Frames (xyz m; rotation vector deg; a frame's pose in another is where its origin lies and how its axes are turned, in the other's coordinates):
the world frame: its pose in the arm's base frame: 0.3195 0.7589 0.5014 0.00 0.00 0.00
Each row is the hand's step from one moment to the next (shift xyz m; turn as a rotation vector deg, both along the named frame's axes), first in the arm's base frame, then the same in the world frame.
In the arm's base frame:
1: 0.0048 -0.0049 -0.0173 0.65 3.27 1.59
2: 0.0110 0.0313 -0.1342 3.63 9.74 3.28
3: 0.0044 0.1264 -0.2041 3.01 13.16 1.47
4: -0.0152 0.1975 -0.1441 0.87 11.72 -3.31
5: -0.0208 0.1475 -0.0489 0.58 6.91 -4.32
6: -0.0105 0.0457 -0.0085 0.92 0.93 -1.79
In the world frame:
1: 0.0048 -0.0049 -0.0173 0.65 3.27 1.59
2: 0.0110 0.0313 -0.1342 3.63 9.74 3.28
3: 0.0044 0.1264 -0.2041 3.01 13.16 1.47
4: -0.0152 0.1975 -0.1441 0.87 11.72 -3.31
5: -0.0208 0.1475 -0.0489 0.58 6.91 -4.32
6: -0.0105 0.0457 -0.0085 0.92 0.93 -1.79

